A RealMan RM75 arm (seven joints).
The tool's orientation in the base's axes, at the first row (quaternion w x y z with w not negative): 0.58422, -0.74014, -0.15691, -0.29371
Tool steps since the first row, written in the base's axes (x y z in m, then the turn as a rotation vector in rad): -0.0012, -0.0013, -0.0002, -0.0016, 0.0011, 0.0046; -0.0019, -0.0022, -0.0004, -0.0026, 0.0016, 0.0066; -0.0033, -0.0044, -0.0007, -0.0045, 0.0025, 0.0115; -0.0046, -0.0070, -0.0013, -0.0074, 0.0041, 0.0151; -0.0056, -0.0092, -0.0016, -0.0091, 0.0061, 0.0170; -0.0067, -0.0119, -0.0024, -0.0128, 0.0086, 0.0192; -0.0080, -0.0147, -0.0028, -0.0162, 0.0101, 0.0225; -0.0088, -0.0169, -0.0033, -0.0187, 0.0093, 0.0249; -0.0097, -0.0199, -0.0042, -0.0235, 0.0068, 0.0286; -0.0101, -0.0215, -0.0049, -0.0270, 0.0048, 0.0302; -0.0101, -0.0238, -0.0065, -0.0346, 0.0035, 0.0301; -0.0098, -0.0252, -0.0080, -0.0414, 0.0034, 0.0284; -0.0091, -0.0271, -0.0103, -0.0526, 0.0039, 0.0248
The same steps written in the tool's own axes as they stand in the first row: -0.0009, -0.0002, -0.0015, 0.0015, -0.0048, 0.0000; -0.0015, -0.0002, -0.0025, 0.0019, -0.0070, -0.0001; -0.0025, -0.0002, -0.0049, 0.0033, -0.0121, -0.0004; -0.0036, 0.0002, -0.0077, 0.0031, -0.0170, -0.0001; -0.0043, 0.0005, -0.0100, 0.0027, -0.0200, 0.0011; -0.0054, 0.0012, -0.0127, 0.0010, -0.0245, 0.0022; -0.0063, 0.0015, -0.0157, 0.0002, -0.0294, 0.0023; -0.0070, 0.0020, -0.0179, -0.0002, -0.0325, 0.0006; -0.0079, 0.0030, -0.0209, -0.0014, -0.0374, -0.0035; -0.0085, 0.0037, -0.0224, -0.0029, -0.0402, -0.0066; -0.0092, 0.0056, -0.0244, -0.0087, -0.0441, -0.0097; -0.0098, 0.0073, -0.0254, -0.0150, -0.0467, -0.0113; -0.0104, 0.0100, -0.0267, -0.0260, -0.0505, -0.0131
